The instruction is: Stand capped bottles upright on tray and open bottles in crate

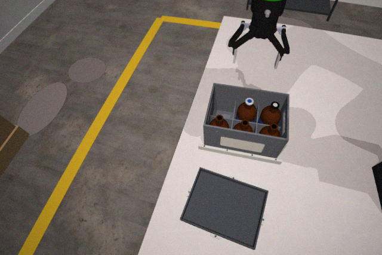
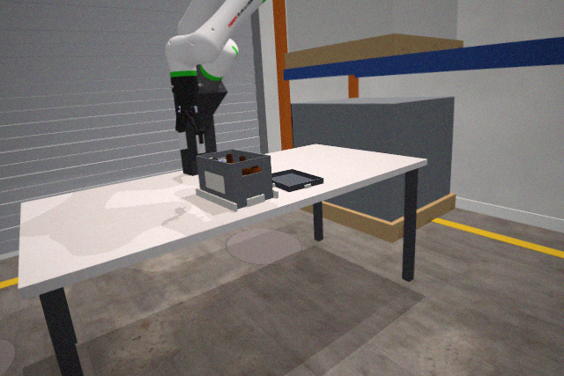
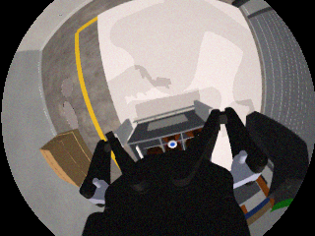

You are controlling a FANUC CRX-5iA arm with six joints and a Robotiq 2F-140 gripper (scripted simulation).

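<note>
My gripper is now 17 cm to the right of the grey crate, 15 cm above it and 3 cm past it. From my hand the other things lie so: flat tray 46 cm to the left, 22 cm below, 6 cm behind.
</note>
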